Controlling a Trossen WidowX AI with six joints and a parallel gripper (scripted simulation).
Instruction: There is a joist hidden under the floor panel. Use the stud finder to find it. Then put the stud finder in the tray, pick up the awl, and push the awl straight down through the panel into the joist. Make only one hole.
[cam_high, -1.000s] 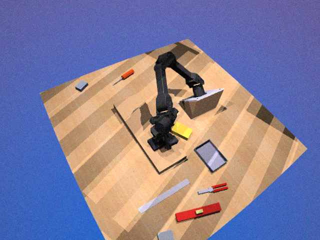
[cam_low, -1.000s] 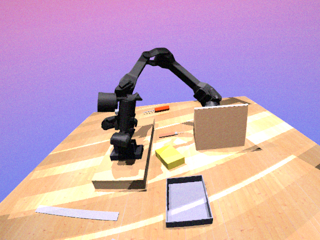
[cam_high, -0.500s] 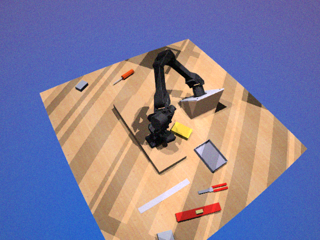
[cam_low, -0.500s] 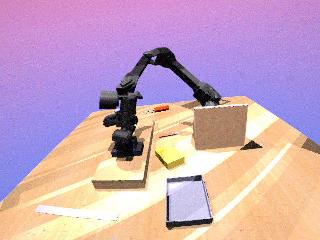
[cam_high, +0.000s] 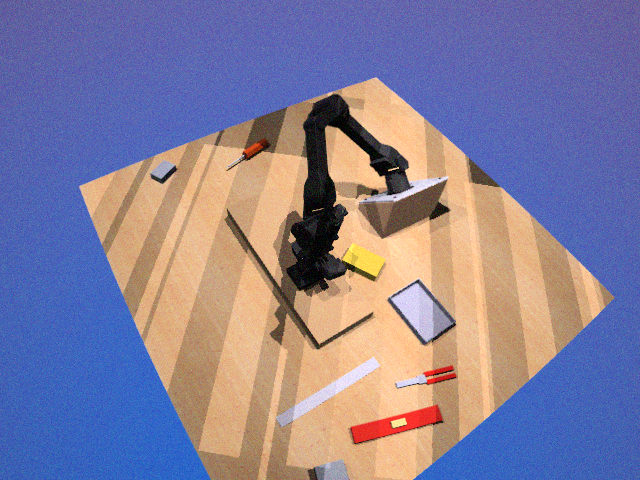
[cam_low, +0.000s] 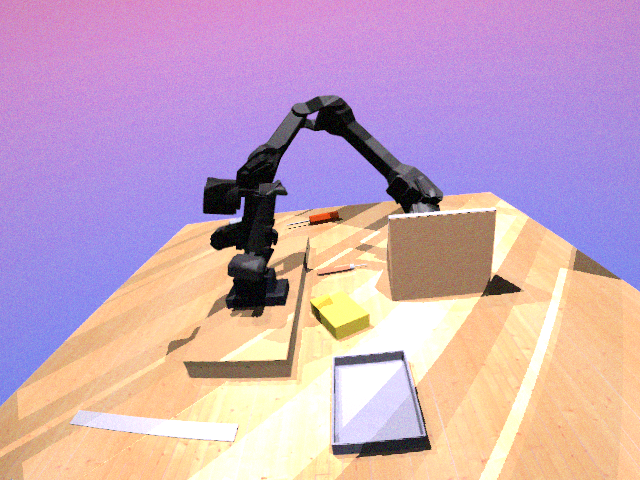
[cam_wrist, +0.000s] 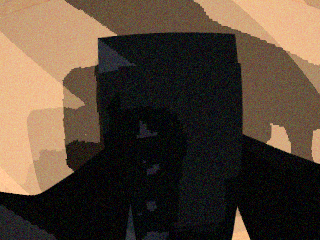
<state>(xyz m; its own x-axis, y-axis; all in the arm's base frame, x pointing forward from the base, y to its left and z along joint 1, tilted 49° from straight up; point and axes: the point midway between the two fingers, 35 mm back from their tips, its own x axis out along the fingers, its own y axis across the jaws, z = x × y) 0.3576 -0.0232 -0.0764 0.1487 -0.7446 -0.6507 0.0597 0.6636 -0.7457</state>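
My gripper tip is now 20 cm past the grey tray, 27 cm to the right of it and 5 cm above it. Also, from my gripper tip: stud finder (2 cm behind, 2 cm above); yellow block (17 cm behind, 5 cm to the left, 5 cm below); awl (20 cm behind, 15 cm to the right, 6 cm below).
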